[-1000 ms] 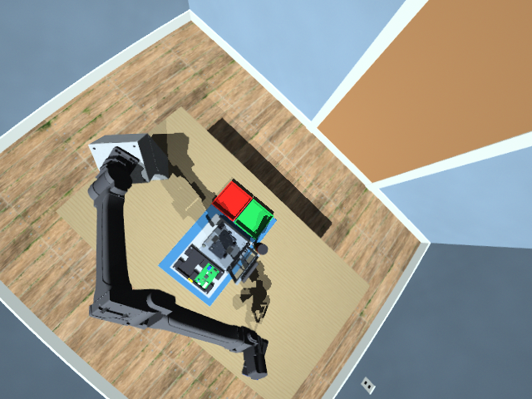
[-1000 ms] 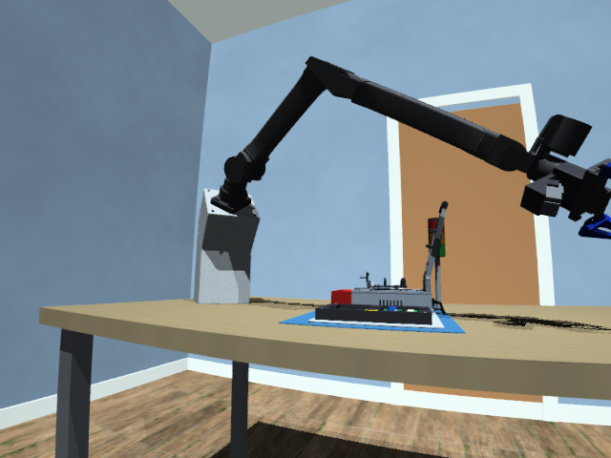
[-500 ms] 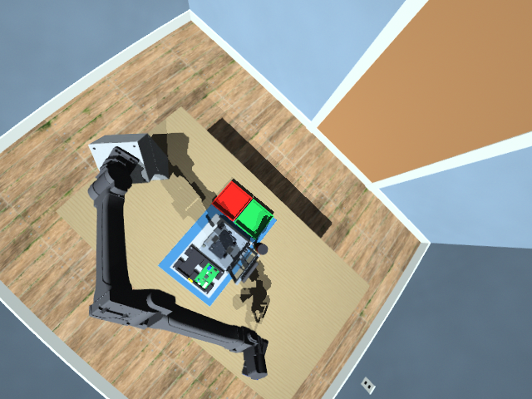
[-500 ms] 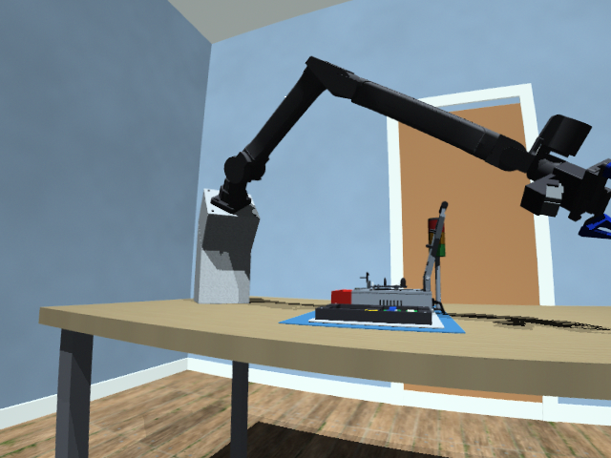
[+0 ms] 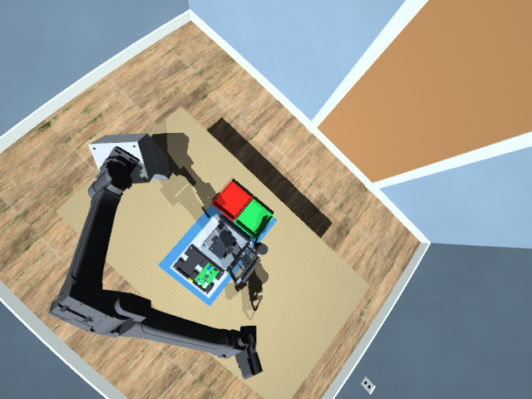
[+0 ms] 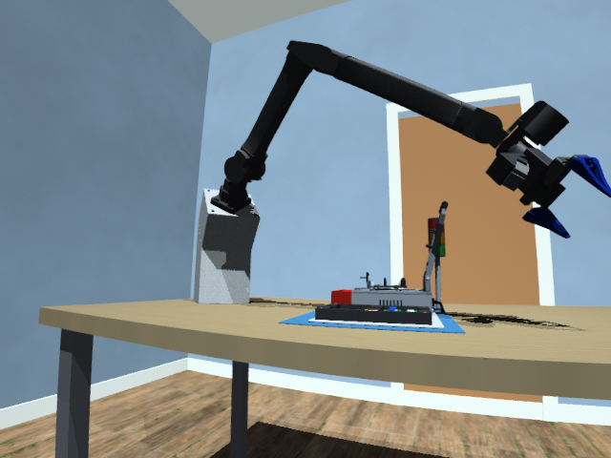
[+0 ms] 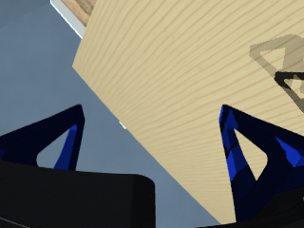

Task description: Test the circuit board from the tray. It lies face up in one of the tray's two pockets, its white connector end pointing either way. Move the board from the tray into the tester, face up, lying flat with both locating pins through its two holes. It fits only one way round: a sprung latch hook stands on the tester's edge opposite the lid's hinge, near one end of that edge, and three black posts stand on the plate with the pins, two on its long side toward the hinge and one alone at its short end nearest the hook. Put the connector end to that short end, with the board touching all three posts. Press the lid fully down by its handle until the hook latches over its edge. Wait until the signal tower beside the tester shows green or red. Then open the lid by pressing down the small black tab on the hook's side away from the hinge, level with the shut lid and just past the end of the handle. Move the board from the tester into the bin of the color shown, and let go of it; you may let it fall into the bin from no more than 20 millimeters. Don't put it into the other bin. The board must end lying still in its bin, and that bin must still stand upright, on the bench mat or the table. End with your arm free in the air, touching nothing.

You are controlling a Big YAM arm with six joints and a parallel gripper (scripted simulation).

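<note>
Now: the green circuit board 30 cm behind my hand, 14 cm to the left of it and 17 cm below it. The rest, counted from my hand: black latch hook 35 cm behind, 38 cm to the left, 10 cm below; tester plate 30 cm behind, 32 cm to the left, 12 cm below; tester lid 18 cm behind, 29 cm to the left, 1 cm below.
</note>
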